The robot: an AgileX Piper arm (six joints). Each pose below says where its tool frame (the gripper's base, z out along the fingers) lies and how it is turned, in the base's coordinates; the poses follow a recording.
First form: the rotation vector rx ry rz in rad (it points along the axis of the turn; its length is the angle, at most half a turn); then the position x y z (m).
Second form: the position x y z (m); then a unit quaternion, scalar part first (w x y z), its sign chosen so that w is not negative. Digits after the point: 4 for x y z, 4 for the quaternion.
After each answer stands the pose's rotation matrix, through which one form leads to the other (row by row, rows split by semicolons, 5 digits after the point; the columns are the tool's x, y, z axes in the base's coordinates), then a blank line. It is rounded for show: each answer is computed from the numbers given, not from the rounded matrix.
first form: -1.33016 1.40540 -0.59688 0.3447 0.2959 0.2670
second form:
0.3447 0.2959 0.2670 0.5297 -0.5571 0.5886 -0.2500
0.18201 -0.39103 0.90220; -0.92076 0.25422 0.29594; -0.34508 -0.88457 -0.31377

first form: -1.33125 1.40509 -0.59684 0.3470 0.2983 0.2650
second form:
0.3470 0.2983 0.2650 0.5295 -0.5575 0.5885 -0.2500
0.18248 -0.39145 0.90192; -0.92089 0.25335 0.29627; -0.34448 -0.88463 -0.31425

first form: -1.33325 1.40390 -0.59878 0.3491 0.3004 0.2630
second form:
0.3491 0.3004 0.2630 0.5291 -0.5583 0.5878 -0.2507
0.18315 -0.39104 0.90196; -0.92165 0.25096 0.29595; -0.34209 -0.88550 -0.31444

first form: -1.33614 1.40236 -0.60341 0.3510 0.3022 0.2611
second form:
0.3510 0.3022 0.2611 0.5281 -0.5592 0.5870 -0.2526
0.18337 -0.38975 0.90248; -0.92329 0.24691 0.29423; -0.33750 -0.88721 -0.31458

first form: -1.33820 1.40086 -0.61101 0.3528 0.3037 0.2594
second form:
0.3528 0.3037 0.2594 0.5270 -0.5598 0.5861 -0.2556
0.18238 -0.38677 0.90396; -0.92565 0.24246 0.29050; -0.33153 -0.88973 -0.31379

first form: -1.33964 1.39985 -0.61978 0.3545 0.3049 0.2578
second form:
0.3545 0.3049 0.2578 0.5258 -0.5602 0.5853 -0.2592
0.18046 -0.38322 0.90586; -0.92827 0.23814 0.28567; -0.32520 -0.89243 -0.31276

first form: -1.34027 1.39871 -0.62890 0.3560 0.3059 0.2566
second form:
0.3560 0.3059 0.2566 0.5248 -0.5602 0.5846 -0.2628
0.17833 -0.37907 0.90802; -0.93080 0.23425 0.28059; -0.31907 -0.89523 -0.31107

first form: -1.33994 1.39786 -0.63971 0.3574 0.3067 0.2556
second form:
0.3574 0.3067 0.2556 0.5237 -0.5598 0.5840 -0.2672
0.17514 -0.37387 0.91079; -0.93366 0.23049 0.27415; -0.31242 -0.89839 -0.30870

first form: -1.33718 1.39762 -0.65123 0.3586 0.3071 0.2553
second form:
0.3586 0.3071 0.2553 0.5230 -0.5584 0.5837 -0.2720
0.17069 -0.36745 0.91425; -0.93637 0.22835 0.26660; -0.30673 -0.90158 -0.30509

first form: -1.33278 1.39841 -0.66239 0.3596 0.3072 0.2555
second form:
0.3596 0.3072 0.2555 0.5224 -0.5565 0.5839 -0.2766
0.16519 -0.36086 0.91787; -0.93880 0.22769 0.25847; -0.30226 -0.90440 -0.30116

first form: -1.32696 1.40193 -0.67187 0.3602 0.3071 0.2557
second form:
0.3602 0.3071 0.2557 0.5217 -0.5539 0.5852 -0.2804
0.15787 -0.35561 0.92120; -0.94082 0.22916 0.24970; -0.29990 -0.90611 -0.29838

